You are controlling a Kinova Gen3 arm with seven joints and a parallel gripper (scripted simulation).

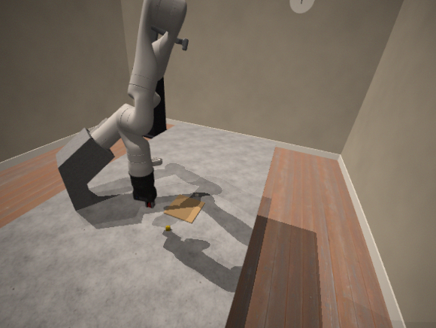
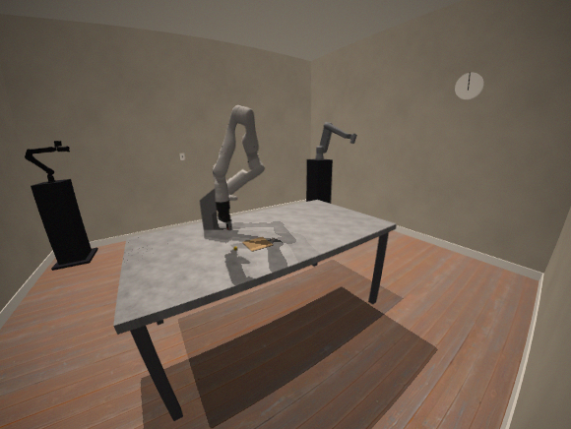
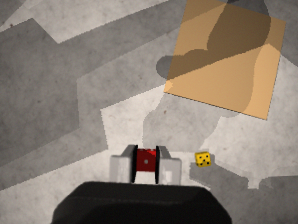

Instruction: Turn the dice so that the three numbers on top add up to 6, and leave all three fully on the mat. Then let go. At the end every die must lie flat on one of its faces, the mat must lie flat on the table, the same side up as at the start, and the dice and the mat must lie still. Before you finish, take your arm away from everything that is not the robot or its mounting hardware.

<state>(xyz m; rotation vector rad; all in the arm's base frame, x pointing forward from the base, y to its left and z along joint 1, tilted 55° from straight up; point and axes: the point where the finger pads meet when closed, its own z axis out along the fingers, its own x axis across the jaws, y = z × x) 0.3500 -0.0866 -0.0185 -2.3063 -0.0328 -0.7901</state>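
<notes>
The tan mat lies 15 cm to the left of my hand, 12 cm below it and 6 cm ahead of it. Also, from my hand: white die 25 cm to the left, 11 cm below, 7 cm ahead; then red die 1 cm below; then yellow die 11 cm below, 7 cm ahead, 1 cm to the left.
</notes>
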